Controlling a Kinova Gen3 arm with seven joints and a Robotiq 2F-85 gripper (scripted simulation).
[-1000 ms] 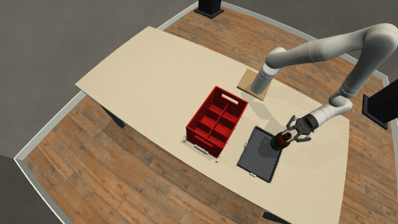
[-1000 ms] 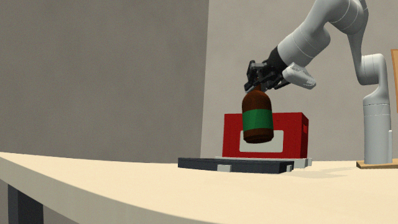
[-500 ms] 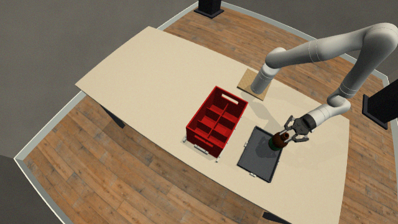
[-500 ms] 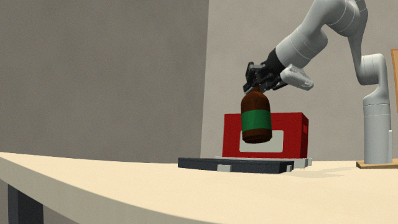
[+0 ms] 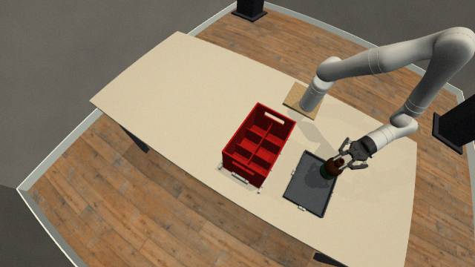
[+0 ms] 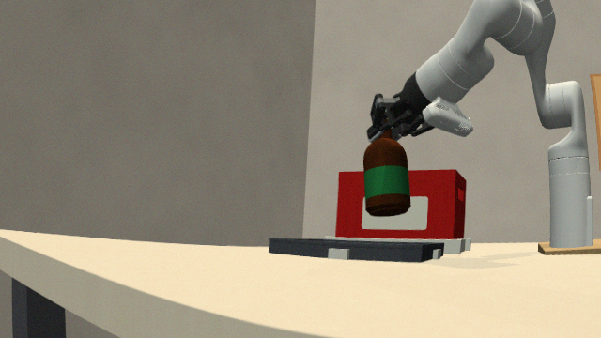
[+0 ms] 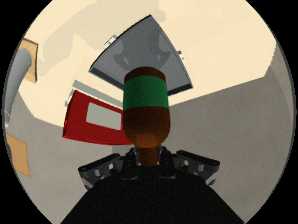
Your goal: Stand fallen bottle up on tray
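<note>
Now: the brown bottle 5 cm below my hand and 1 cm behind it. Also, from my hand: dark grey tray (19 cm below, 3 cm ahead, 1 cm to the right); then red crate (30 cm to the right, 12 cm below, 7 cm ahead).
</note>
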